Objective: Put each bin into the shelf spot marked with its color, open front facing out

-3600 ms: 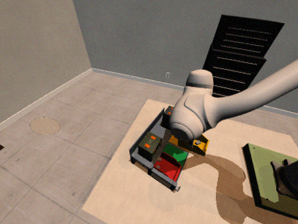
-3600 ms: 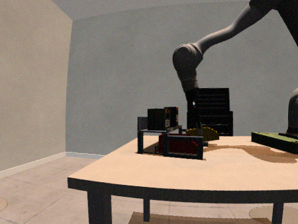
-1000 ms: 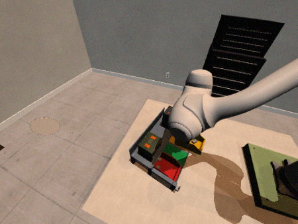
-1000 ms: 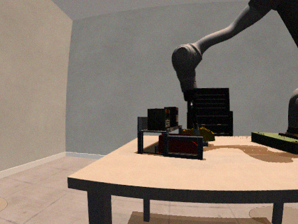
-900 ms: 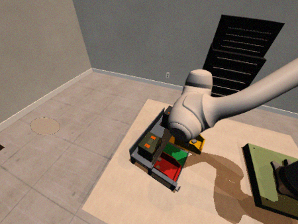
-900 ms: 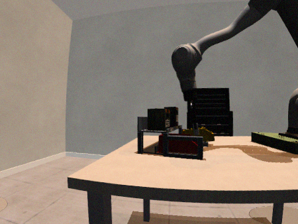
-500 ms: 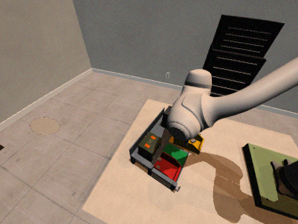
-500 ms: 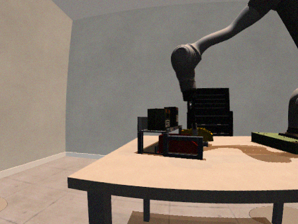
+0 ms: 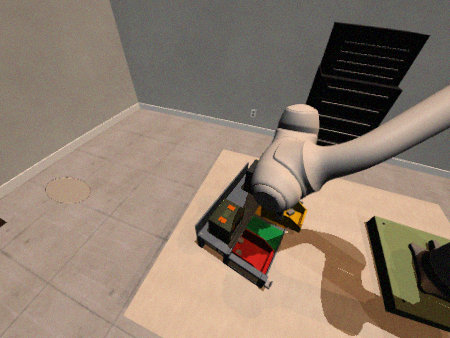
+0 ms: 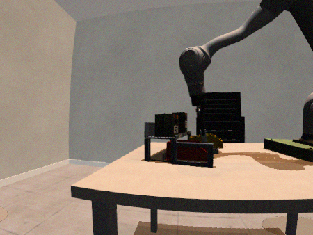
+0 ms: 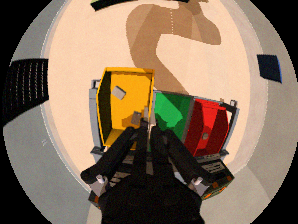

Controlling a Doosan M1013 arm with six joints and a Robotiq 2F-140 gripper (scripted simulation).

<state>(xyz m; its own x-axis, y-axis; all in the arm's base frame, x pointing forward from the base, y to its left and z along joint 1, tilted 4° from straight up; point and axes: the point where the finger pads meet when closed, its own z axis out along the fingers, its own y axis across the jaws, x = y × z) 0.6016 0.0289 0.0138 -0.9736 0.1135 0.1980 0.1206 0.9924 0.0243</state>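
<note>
The yellow bin is 5 cm to the right of my hand, 4 cm below it and 2 cm behind it. Round my hand: dark box (13 cm ahead, 7 cm to the right, 7 cm above); then red bin (17 cm to the left, 7 cm ahead, 5 cm below).
</note>
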